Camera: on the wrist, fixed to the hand. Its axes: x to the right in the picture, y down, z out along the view.
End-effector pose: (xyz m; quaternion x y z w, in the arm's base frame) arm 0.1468 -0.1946 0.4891 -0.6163 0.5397 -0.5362 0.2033
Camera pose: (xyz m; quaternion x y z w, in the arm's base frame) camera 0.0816 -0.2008 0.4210 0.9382 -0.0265 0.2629 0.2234
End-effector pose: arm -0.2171 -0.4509 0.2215 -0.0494 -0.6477 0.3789 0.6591
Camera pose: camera -0.2249 -0.3832 0.1561 0.3448 -0.6963 -0.2959 0.5556
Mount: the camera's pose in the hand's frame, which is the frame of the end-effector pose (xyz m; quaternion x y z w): -0.0143 0.0877 -0.0321 -0.2008 -0.2151 -0.6633 0.6881
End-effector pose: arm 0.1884 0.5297 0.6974 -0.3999 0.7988 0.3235 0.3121
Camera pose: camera 0.1139 0.5526 0.7508 -0.7981 0.1523 0.2620 0.5208
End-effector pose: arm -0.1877 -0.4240 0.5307 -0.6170 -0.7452 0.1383 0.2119
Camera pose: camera -0.0945 -0.4222 0.5156 -0.0569 0.9953 0.0623 0.0466
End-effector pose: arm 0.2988 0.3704 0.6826 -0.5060 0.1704 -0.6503 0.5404
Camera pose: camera 0.3169 0.3411 0.5946 0.7096 0.2040 0.6629 0.1244
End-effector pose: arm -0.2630 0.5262 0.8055 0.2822 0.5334 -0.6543 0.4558
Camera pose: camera -0.1820 0.5597 0.7704 -0.3919 0.5875 -0.7061 0.0510
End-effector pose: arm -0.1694 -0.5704 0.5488 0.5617 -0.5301 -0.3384 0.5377
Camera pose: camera -0.1622 -0.5365 0.6367 0.5573 -0.0399 -0.8167 0.1443
